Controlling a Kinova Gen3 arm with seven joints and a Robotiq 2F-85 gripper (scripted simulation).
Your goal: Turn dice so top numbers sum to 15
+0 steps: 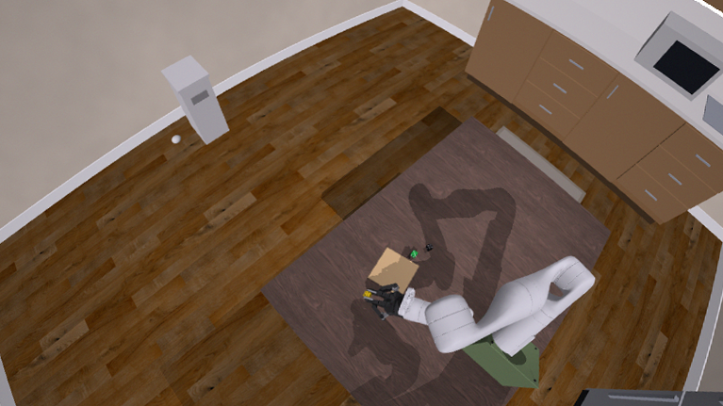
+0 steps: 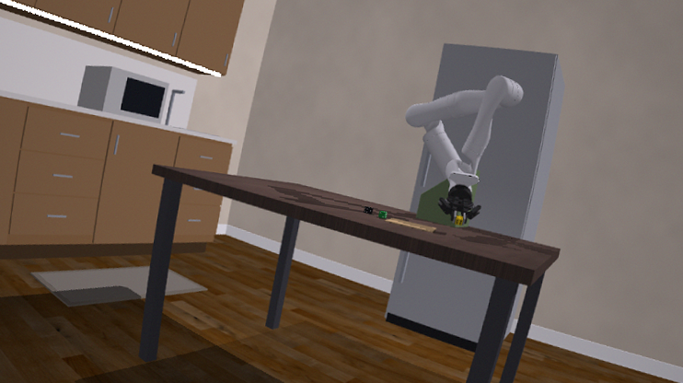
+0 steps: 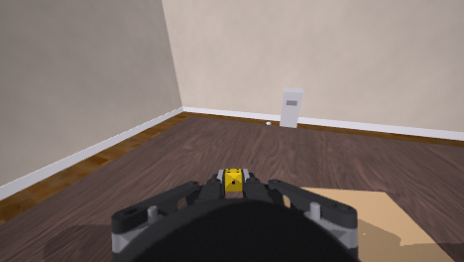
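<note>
Now: the tan mat 13 cm to the right of my hand, 5 cm below it and 2 cm ahead of it. From my hand the other things lie so: black die 30 cm to the right, 5 cm below; yellow die 1 cm below, 1 cm ahead; green die 24 cm to the right, 5 cm below, 2 cm ahead.
</note>
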